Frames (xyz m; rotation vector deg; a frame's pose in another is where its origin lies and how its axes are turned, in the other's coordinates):
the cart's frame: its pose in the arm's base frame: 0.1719 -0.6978 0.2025 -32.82 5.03 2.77
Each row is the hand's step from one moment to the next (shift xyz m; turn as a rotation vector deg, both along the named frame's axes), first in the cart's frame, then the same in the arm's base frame.
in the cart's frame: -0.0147 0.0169 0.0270 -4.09 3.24 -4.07
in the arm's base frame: -0.0139 0.0285 0.0149 -4.58 0.42 -4.76
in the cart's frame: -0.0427 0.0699 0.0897 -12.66 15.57 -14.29
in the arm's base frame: -0.0412 0.1065 0.0415 -14.68 5.04 -19.13
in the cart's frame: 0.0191 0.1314 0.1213 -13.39 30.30 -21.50
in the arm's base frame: 0.0182 0.1766 0.0288 -16.94 13.47 -33.03
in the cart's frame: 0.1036 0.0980 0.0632 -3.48 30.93 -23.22
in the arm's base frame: 0.1006 0.1188 -0.0099 -7.24 13.28 -35.77
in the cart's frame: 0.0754 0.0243 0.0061 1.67 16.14 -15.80
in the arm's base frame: 0.0738 0.0253 -0.0153 -0.57 5.00 -22.08
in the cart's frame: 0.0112 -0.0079 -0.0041 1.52 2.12 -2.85
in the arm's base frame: 0.0114 -0.0086 -0.0003 1.17 0.26 -3.67
